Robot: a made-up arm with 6 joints. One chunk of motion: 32 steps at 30 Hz.
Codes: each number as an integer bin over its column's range. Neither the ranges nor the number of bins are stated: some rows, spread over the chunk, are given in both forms.
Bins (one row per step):
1: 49 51 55 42 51 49
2: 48 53 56 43 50 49
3: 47 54 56 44 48 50
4: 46 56 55 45 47 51
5: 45 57 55 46 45 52
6: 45 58 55 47 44 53
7: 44 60 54 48 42 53
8: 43 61 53 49 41 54
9: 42 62 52 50 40 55
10: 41 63 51 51 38 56
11: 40 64 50 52 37 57
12: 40 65 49 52 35 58
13: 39 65 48 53 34 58
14: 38 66 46 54 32 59
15: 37 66 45 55 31 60
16: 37 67 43 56 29 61
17: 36 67 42 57 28 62
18: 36 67 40 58 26 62
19: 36 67 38 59 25 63
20: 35 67 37 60 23 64
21: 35 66 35 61 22 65
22: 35 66 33 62 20 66
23: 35 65 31 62 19 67
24: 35 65 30 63 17 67
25: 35 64 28 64 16 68
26: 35 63 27 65 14 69
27: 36 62 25 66 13 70
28: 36 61 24 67 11 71
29: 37 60 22 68 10 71
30: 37 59 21 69 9 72
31: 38 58 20 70 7 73
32: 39 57 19 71 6 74
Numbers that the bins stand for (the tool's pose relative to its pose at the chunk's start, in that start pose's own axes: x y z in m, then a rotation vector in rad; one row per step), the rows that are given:
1: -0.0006 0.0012 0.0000 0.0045 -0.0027 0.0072
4: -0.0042 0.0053 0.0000 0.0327 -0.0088 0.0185
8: -0.0079 0.0093 -0.0018 0.0703 -0.0179 0.0355
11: -0.0115 0.0117 -0.0045 0.0985 -0.0239 0.0524
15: -0.0152 0.0133 -0.0091 0.1267 -0.0330 0.0694
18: -0.0164 0.0141 -0.0136 0.1548 -0.0406 0.0807
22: -0.0176 0.0133 -0.0200 0.1924 -0.0497 0.1033
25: -0.0176 0.0117 -0.0245 0.2112 -0.0558 0.1146
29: -0.0152 0.0085 -0.0300 0.2488 -0.0648 0.1316
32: -0.0127 0.0061 -0.0327 0.2770 -0.0709 0.1486
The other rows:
2: -0.0018 0.0028 0.0009 0.0139 -0.0042 0.0072
3: -0.0030 0.0036 0.0009 0.0233 -0.0073 0.0128
5: -0.0055 0.0061 0.0000 0.0421 -0.0118 0.0241
6: -0.0055 0.0069 0.0000 0.0515 -0.0133 0.0298
7: -0.0067 0.0085 -0.0009 0.0609 -0.0164 0.0298
9: -0.0091 0.0101 -0.0027 0.0797 -0.0194 0.0411
10: -0.0103 0.0109 -0.0036 0.0891 -0.0224 0.0468
12: -0.0115 0.0125 -0.0055 0.0985 -0.0270 0.0581
13: -0.0127 0.0125 -0.0064 0.1079 -0.0285 0.0581
14: -0.0139 0.0133 -0.0082 0.1173 -0.0315 0.0637
16: -0.0152 0.0141 -0.0109 0.1361 -0.0361 0.0751
17: -0.0164 0.0141 -0.0118 0.1455 -0.0376 0.0807
19: -0.0164 0.0141 -0.0155 0.1642 -0.0421 0.0864
20: -0.0176 0.0141 -0.0164 0.1736 -0.0452 0.0920
21: -0.0176 0.0133 -0.0182 0.1830 -0.0467 0.0977
23: -0.0176 0.0125 -0.0218 0.1924 -0.0512 0.1090
24: -0.0176 0.0125 -0.0227 0.2018 -0.0542 0.1090
26: -0.0176 0.0109 -0.0255 0.2206 -0.0588 0.1203
27: -0.0164 0.0101 -0.0273 0.2300 -0.0603 0.1260
28: -0.0164 0.0093 -0.0282 0.2394 -0.0633 0.1316
30: -0.0152 0.0077 -0.0309 0.2582 -0.0664 0.1373
31: -0.0139 0.0069 -0.0318 0.2676 -0.0694 0.1429

